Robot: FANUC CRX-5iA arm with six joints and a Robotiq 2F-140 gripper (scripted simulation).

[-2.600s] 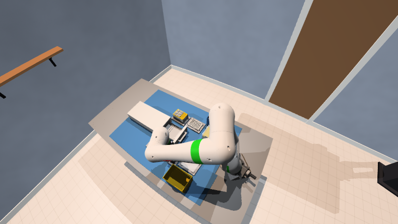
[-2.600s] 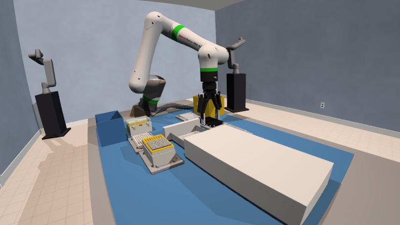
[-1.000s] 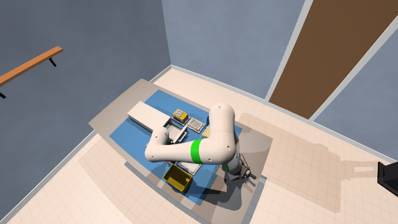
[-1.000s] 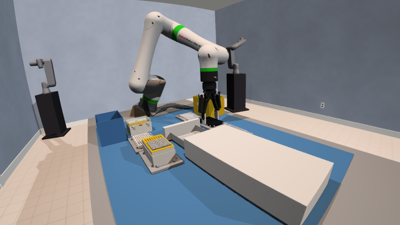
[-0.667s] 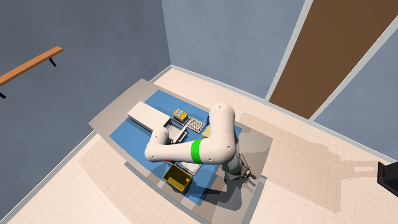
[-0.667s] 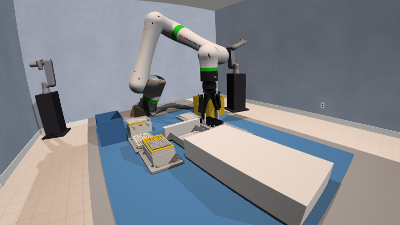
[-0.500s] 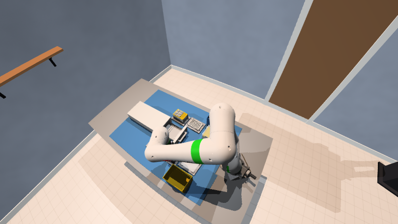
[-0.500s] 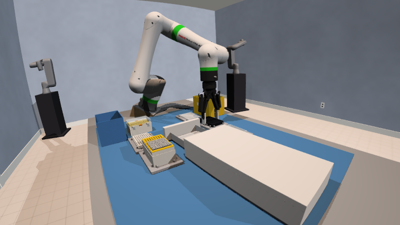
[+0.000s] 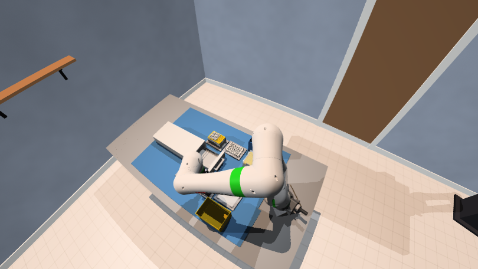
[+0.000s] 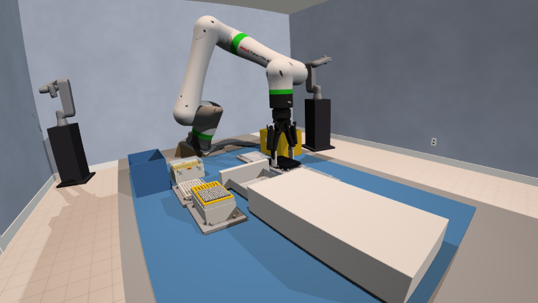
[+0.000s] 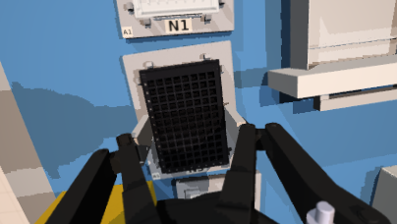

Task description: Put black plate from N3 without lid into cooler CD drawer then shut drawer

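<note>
Now: hand 4 cm above the nest N3. The rest, counted from my hand: yellow bin (21 cm behind, 8 cm to the left, 1 cm below); then drawer (19 cm ahead, 16 cm to the right, 2 cm below); then black plate (2 cm below).
</note>
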